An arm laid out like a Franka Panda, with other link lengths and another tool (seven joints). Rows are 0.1 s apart.
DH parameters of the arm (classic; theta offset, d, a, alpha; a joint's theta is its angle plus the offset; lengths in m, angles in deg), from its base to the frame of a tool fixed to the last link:
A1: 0 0.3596 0 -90
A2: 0 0 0 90
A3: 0 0.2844 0.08 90
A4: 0 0 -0.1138 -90
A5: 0 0.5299 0 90
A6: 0 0 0.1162 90
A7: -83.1 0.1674 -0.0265 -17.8
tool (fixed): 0 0.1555 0 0
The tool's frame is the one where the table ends.
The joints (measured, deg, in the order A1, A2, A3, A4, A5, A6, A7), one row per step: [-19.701, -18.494, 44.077, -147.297, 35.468, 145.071, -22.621]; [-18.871, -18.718, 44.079, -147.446, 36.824, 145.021, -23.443]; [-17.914, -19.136, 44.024, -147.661, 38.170, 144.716, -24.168]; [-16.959, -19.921, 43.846, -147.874, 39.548, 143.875, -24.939]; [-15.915, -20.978, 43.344, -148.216, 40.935, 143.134, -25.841]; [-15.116, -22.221, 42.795, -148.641, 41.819, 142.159, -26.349]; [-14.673, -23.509, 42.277, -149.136, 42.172, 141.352, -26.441]
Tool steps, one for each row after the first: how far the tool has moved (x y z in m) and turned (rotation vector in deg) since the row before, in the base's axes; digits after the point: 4 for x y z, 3 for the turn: [-0.0039, 0.0101, 0.0004, 0.688, -0.020, 0.680]; [-0.0052, 0.0105, 0.0007, 0.641, 0.116, 0.716]; [-0.0057, 0.0095, 0.0026, 0.614, 0.258, 0.769]; [-0.0040, 0.0065, 0.0050, 0.601, -0.062, 0.632]; [-0.0037, 0.0023, 0.0051, 0.283, 0.061, 0.363]; [-0.0018, -0.0029, 0.0051, -0.061, -0.061, -0.072]
